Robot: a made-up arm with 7 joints.
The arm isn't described. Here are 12 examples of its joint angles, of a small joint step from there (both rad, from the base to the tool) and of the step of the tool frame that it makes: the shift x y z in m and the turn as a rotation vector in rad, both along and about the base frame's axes.
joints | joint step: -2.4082 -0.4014 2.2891 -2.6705 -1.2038 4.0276 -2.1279 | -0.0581 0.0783 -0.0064 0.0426 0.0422 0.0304 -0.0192
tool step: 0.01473 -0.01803 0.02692 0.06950 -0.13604 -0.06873
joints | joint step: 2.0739 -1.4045 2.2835 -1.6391 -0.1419 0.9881 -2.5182 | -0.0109 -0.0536 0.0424 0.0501 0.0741 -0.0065 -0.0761
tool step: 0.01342 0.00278 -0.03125 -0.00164 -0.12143 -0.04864
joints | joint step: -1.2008 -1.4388 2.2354 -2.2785 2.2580 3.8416 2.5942 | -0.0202 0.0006 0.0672 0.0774 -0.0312 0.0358 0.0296
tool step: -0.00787 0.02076 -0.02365 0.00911 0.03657 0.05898
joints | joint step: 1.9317 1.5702 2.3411 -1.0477 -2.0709 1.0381 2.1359 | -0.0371 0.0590 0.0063 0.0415 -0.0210 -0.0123 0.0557
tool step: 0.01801 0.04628 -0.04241 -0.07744 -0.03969 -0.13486
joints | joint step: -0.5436 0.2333 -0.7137 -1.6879 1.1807 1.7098 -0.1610 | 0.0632 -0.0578 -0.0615 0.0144 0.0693 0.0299 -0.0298
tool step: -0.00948 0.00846 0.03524 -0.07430 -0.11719 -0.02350
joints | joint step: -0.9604 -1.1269 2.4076 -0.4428 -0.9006 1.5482 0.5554 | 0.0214 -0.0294 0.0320 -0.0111 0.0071 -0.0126 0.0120
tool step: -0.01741 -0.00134 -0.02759 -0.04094 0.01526 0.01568
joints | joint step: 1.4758 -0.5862 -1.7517 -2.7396 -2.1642 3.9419 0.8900 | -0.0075 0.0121 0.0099 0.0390 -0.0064 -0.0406 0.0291
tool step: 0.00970 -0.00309 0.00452 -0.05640 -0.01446 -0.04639
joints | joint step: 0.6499 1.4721 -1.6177 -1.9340 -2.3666 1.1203 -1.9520 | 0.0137 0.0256 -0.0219 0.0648 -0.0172 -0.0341 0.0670
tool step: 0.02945 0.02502 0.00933 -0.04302 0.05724 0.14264
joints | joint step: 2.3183 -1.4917 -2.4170 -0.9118 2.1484 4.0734 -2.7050 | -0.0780 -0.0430 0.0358 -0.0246 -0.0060 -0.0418 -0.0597
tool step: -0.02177 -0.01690 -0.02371 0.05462 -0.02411 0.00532
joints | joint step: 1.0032 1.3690 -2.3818 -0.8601 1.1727 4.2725 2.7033 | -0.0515 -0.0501 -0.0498 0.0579 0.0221 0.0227 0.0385
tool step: -0.00148 -0.01364 0.01982 -0.02845 -0.04057 0.03055
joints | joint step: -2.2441 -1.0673 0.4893 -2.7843 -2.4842 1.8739 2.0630 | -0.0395 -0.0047 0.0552 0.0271 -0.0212 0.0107 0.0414
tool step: 0.00668 -0.00579 0.00391 0.00843 0.05018 0.04042
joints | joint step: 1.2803 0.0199 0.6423 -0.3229 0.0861 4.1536 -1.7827 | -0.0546 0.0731 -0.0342 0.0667 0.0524 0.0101 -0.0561
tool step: 0.02576 0.02110 -0.00597 -0.01793 0.09351 -0.08541
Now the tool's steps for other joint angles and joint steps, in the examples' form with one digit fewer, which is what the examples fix.
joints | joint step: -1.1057 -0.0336 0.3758 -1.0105 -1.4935 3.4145 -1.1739 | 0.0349 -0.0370 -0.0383 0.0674 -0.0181 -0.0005 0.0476
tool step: -0.0234 0.0283 0.0228 -0.0518 -0.0740 0.0146
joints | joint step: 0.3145 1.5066 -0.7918 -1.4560 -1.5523 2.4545 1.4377 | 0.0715 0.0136 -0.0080 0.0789 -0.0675 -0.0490 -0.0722
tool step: 0.0299 0.0441 0.0053 -0.1014 0.0394 0.1692
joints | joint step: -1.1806 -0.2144 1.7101 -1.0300 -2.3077 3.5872 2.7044 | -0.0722 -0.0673 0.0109 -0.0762 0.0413 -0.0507 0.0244
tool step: 0.0254 0.0188 -0.0341 -0.0189 0.0567 -0.0849
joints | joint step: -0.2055 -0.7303 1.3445 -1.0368 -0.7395 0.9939 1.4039 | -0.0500 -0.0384 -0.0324 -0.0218 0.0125 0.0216 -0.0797
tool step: 0.0183 0.0114 -0.0063 -0.0688 0.0049 -0.0436
